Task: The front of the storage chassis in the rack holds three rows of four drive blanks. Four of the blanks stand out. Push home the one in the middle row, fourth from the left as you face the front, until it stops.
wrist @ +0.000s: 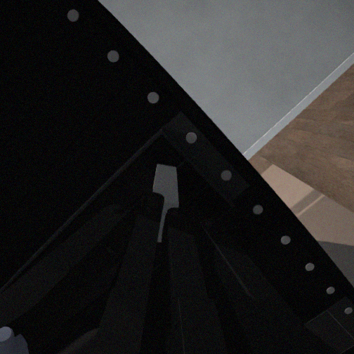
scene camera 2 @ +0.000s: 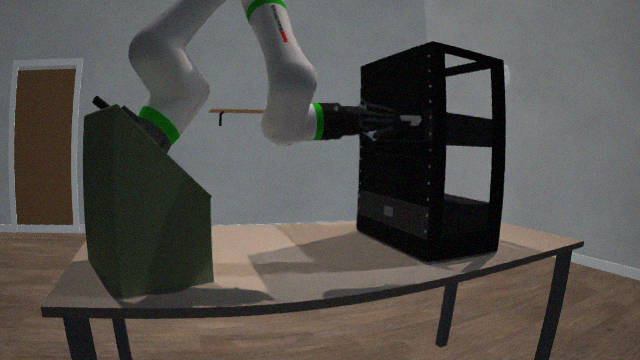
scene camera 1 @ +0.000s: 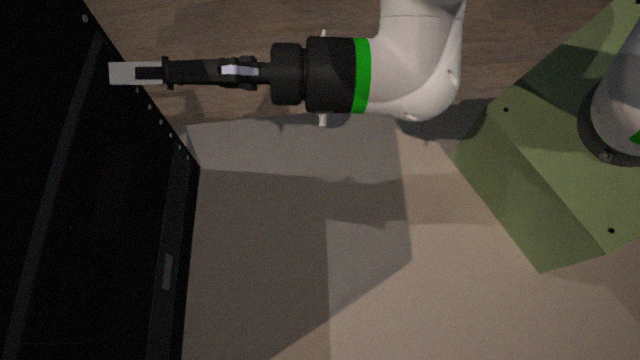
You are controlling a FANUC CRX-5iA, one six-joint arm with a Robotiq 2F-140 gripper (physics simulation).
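Where they show: gripper, between the fingertips: [scene camera 2: 419,120] [scene camera 1: 111,73]; arm's base, origin of its link: [scene camera 2: 140,151].
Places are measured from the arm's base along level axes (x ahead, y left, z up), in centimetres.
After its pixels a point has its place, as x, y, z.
The black rack [scene camera 1: 192,225] {75.2, 8.6, -28.2} [scene camera 2: 437,165] {76.8, -5.3, -2.1} [wrist: 133,76] stands at the left in scene camera 1 and at the right in scene camera 2. The storage chassis [scene camera 2: 467,131] {90.1, -1.8, 8.1} [wrist: 207,156] sits in it at mid-upper height; its screwed ear shows in the wrist view. Its front is almost black, so I cannot tell the single drive blanks or how far any stands out. My gripper [scene camera 1: 122,73] {73.8, 0.4, 9.9} [scene camera 2: 411,120] {73.8, 0.4, 9.9} [wrist: 163,180] is shut and empty, its pale fingertips pointing at the chassis front near the right-hand rail. Whether the tips touch a blank cannot be told, and the fingers hide part of the front.
A grey panel with a pale label [scene camera 1: 168,271] {74.7, 19.7, -18.5} [scene camera 2: 388,211] {74.7, 19.7, -18.2} is low in the rack. Screw heads line the rack's rail. The green pedestal [scene camera 1: 540,150] {10.9, 1.3, -8.1} [scene camera 2: 150,215] {4.9, -16.2, -12.7} carries the arm on the table [scene camera 2: 240,245] {28.8, 27.7, -29.7}. A wall shelf [scene camera 2: 235,111] shows behind the arm.
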